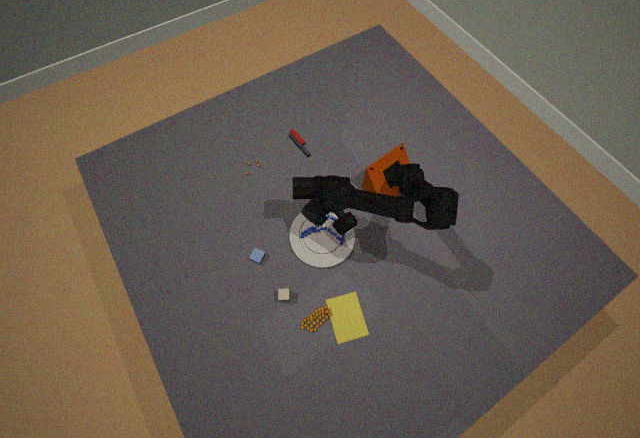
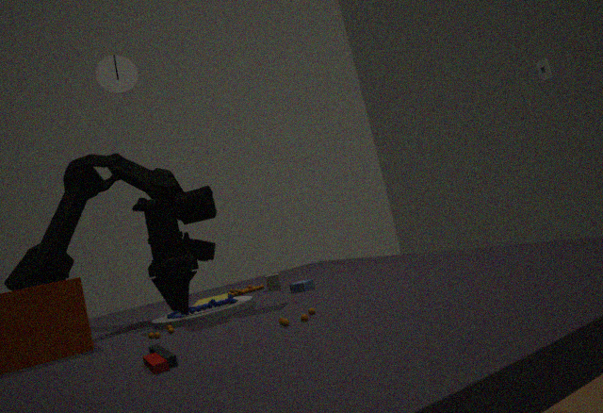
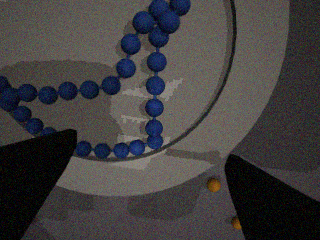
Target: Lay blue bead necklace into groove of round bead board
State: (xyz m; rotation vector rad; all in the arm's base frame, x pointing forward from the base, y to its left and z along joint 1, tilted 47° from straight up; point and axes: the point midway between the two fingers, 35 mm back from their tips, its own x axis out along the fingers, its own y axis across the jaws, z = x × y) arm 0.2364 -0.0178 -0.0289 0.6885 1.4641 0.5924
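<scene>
Right now the round white bead board is 5 cm ahead of my gripper tip, 4 cm to the left of it and 1 cm below it. Also, from my gripper tip: cream cube 25 cm ahead, 11 cm to the left; then yellow sheet 15 cm ahead, 26 cm to the left, 2 cm below; then light blue cube 24 cm ahead, 3 cm to the right, 1 cm below.
</scene>
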